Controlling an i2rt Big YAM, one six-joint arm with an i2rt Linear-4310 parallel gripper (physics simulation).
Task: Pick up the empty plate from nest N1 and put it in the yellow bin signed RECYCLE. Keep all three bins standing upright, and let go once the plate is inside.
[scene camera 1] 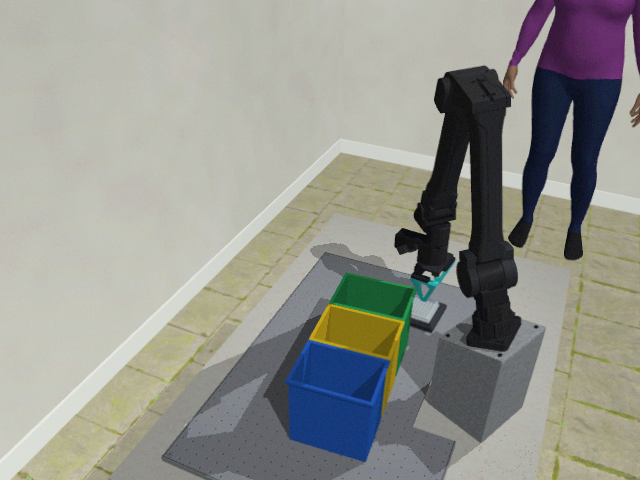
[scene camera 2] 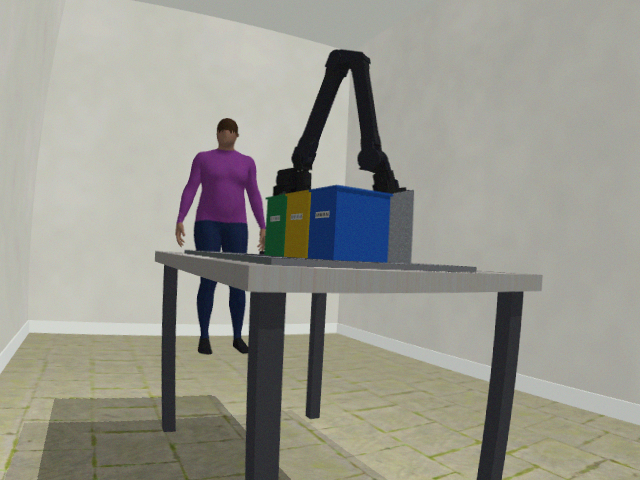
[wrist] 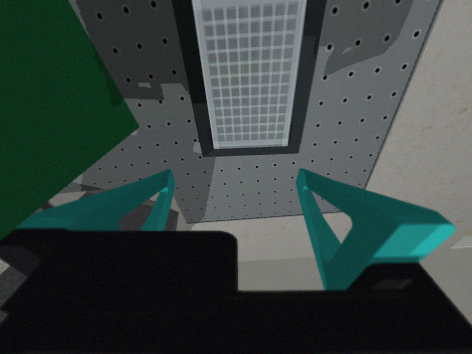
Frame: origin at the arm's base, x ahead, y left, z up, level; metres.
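Seen in the pictures: gripper, fingertip midpoint: (scene camera 1: 430, 291) (wrist: 235, 176); arm's base, link origin: (scene camera 1: 494, 333).
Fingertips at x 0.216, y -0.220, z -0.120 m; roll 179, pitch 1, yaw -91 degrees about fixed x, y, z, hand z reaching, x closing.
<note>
Pixels of each thing's middle, then the offset from my fingertips to it. Level surfaces: height alone.
- clear well plate, body centre: (wrist: 249, 84) (scene camera 1: 412, 305) 0.050 m ahead, 0.013 m right, 0.076 m down
- yellow bin, body centre: (scene camera 1: 355, 360) (scene camera 2: 322, 227) 0.053 m ahead, 0.322 m left, 0.005 m down
- green bin, body centre: (scene camera 1: 371, 324) (scene camera 2: 299, 227) 0.077 m ahead, 0.193 m left, 0.005 m down
- blue bin, body centre: (scene camera 1: 337, 401) (scene camera 2: 349, 225) 0.029 m ahead, 0.451 m left, 0.005 m down
- perforated board, surface height: 0.095 m down
The clear well plate (scene camera 1: 425, 310) (wrist: 251, 75) sits in its dark nest (scene camera 1: 442, 314) (wrist: 250, 151), beside the green bin. Part of it is hidden behind the green bin in scene camera 1. I cannot read a nest label. My gripper (scene camera 1: 424, 290) (wrist: 235, 176) is open and empty, above the plate; in the wrist view the teal fingertips are apart, below the plate's near end in the picture. The yellow bin (scene camera 1: 359, 333) (scene camera 2: 297, 237) stands upright between the green bin (scene camera 1: 374, 294) (scene camera 2: 276, 237) (wrist: 50, 100) and the blue bin (scene camera 1: 330, 421) (scene camera 2: 361, 227).
All three bins stand close in a row on the perforated board (scene camera 1: 227, 439) (wrist: 350, 125). The arm's grey pedestal (scene camera 1: 465, 387) (scene camera 2: 401, 227) is right of the bins in scene camera 1. A person (scene camera 1: 576, 103) (scene camera 2: 222, 186) stands behind the table.
</note>
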